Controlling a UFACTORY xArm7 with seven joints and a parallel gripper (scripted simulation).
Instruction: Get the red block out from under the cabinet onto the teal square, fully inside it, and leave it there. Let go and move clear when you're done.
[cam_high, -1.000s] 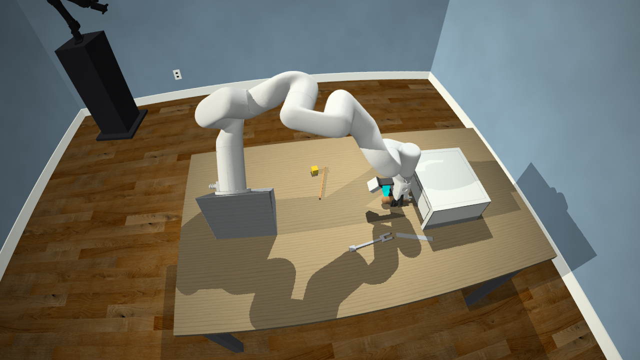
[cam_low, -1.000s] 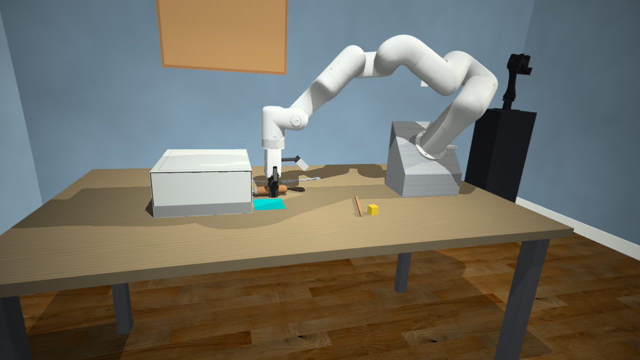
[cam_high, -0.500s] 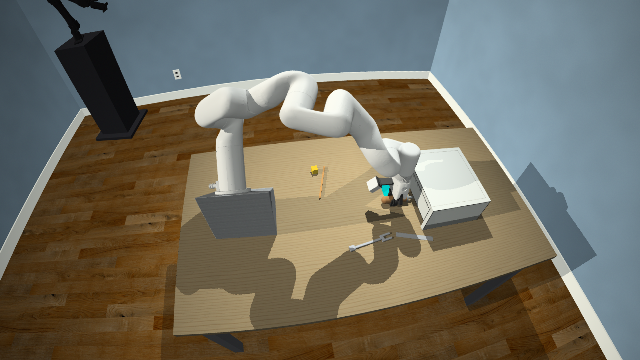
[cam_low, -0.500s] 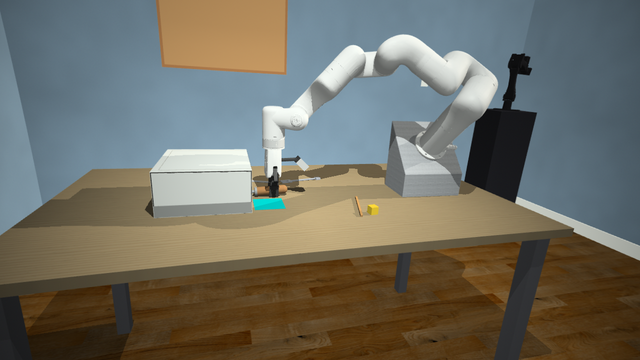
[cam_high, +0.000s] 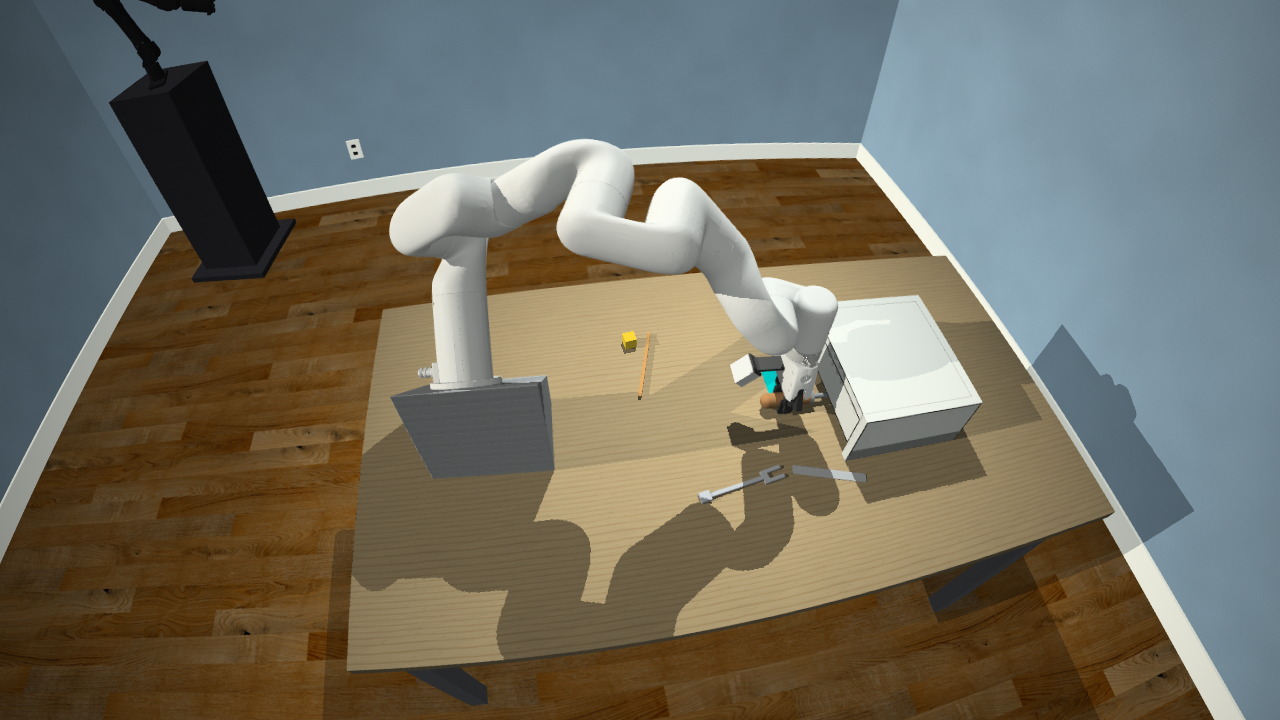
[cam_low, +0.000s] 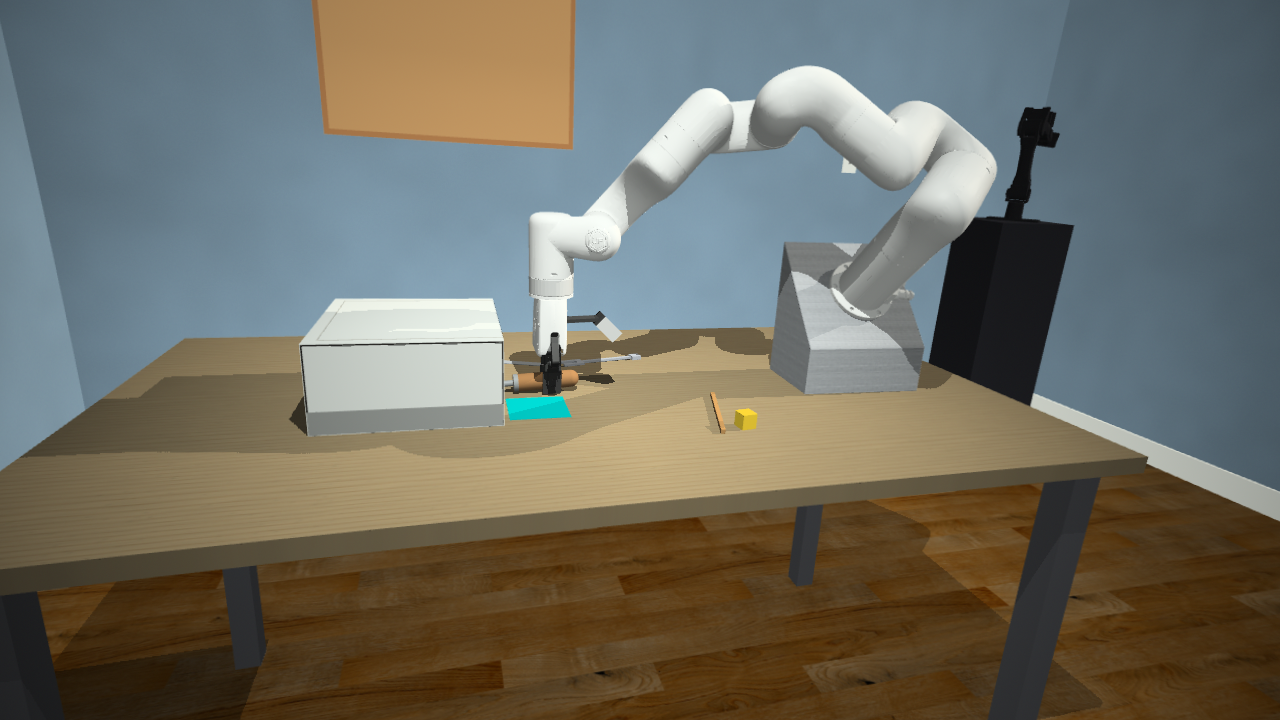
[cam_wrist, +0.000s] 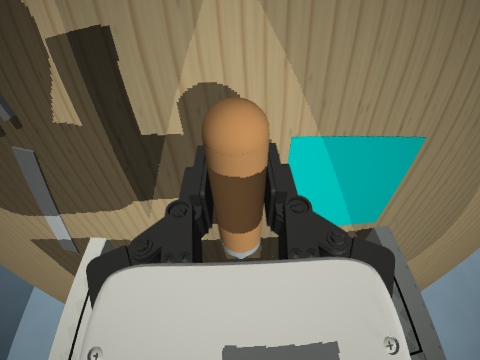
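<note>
Right now the teal square is 80 mm to the left of my hand, 20 mm below it and 20 mm ahead of it. From my hand the other things lie so: grey forked tool (180 mm to the right, 110 mm behind, 20 mm below); hooked tool with wooden handle (120 mm ahead, 50 mm to the left, 10 mm below); flat grey bar (170 mm to the right, 70 mm ahead, 20 mm below).
</note>
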